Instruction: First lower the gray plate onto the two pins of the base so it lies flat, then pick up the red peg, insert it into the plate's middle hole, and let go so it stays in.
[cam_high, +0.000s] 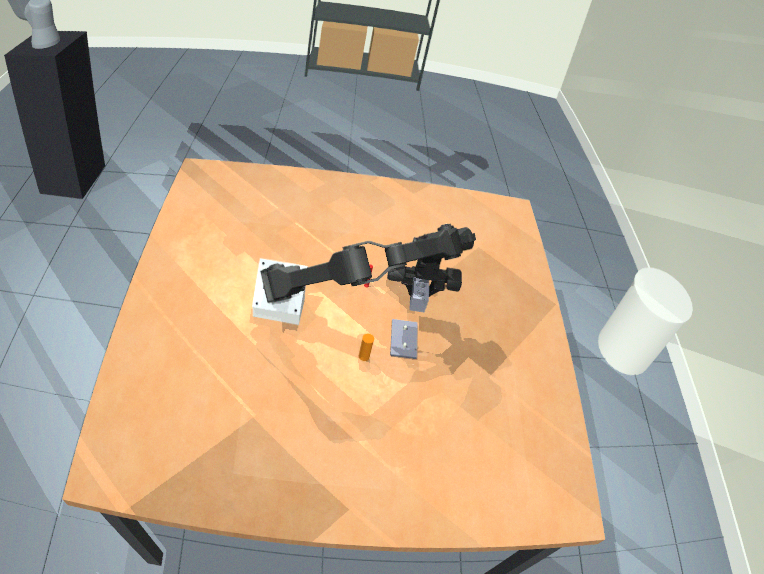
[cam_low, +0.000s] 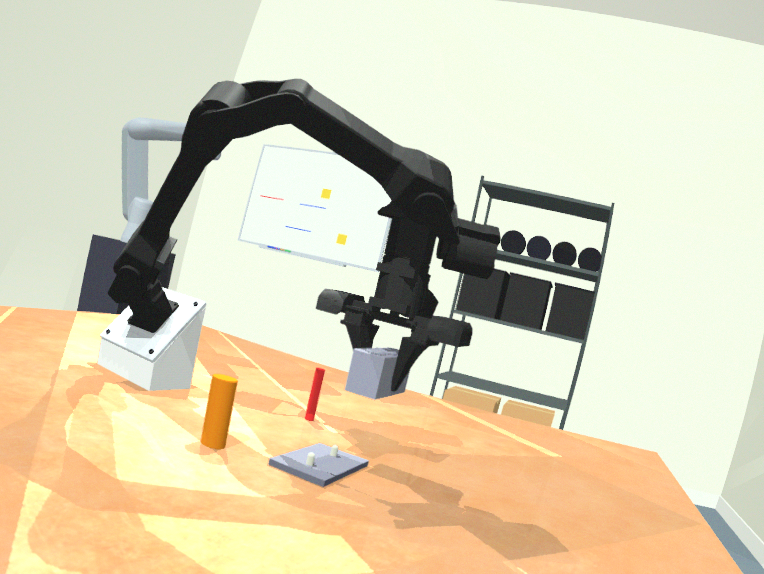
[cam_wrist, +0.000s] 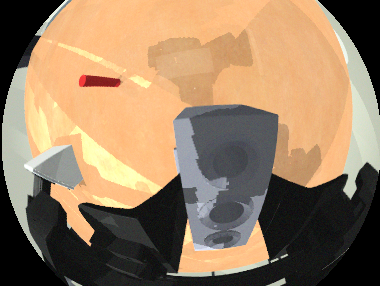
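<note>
My gripper tip is now 2 cm past the base, 7 cm to the left of it and 9 cm above it. The rest, counted from my gripper tip: orange cylinder (12 cm behind, 15 cm to the right, 6 cm below); red peg (13 cm behind, 10 cm to the left, 6 cm below); gray plate (3 cm above).
</note>
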